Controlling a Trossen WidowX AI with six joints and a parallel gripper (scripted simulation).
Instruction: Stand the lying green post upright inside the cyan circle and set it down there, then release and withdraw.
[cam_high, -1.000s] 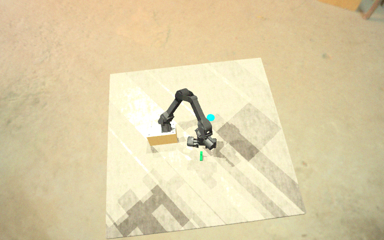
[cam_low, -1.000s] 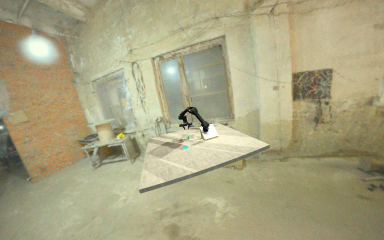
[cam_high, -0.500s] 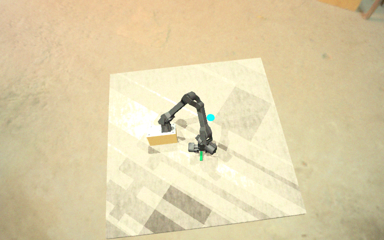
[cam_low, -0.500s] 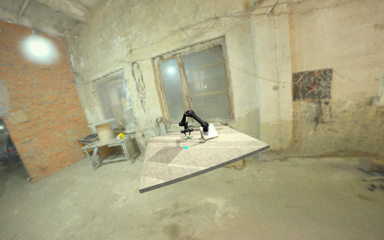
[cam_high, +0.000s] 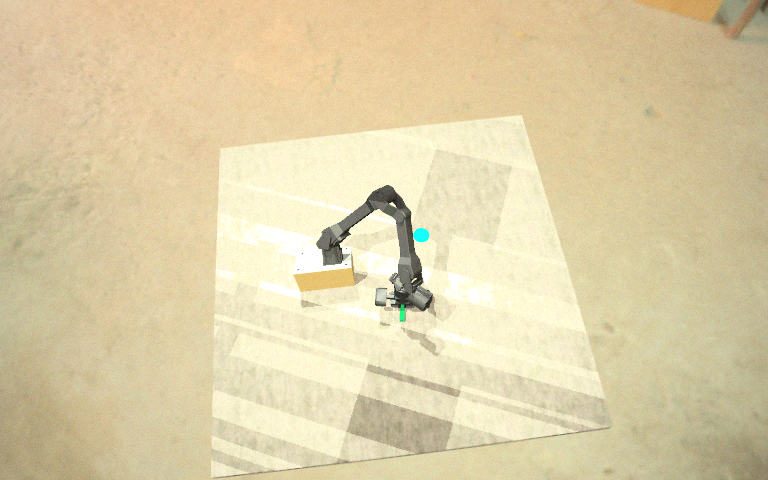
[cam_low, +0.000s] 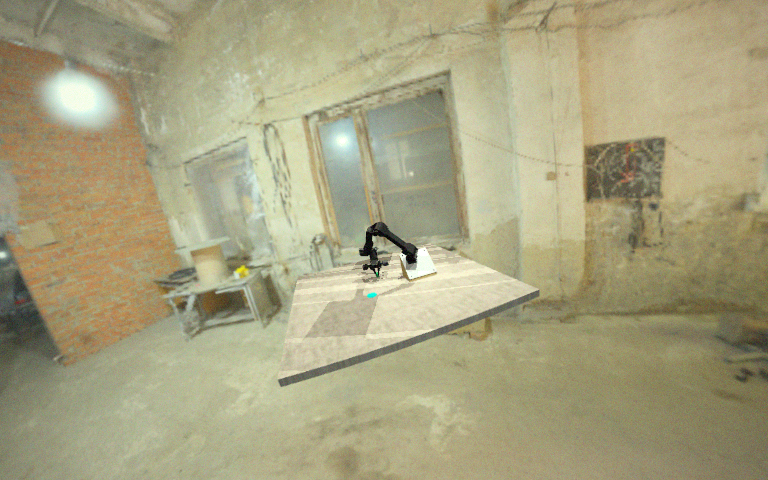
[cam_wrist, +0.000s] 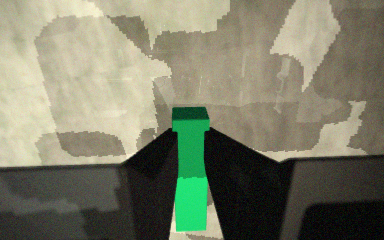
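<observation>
The cyan circle is 100 mm ahead of my gripper tip, 280 mm to the left of it and 10 mm below it. From my gripper tip the other things lie so: green post: 20 mm to the right.
</observation>
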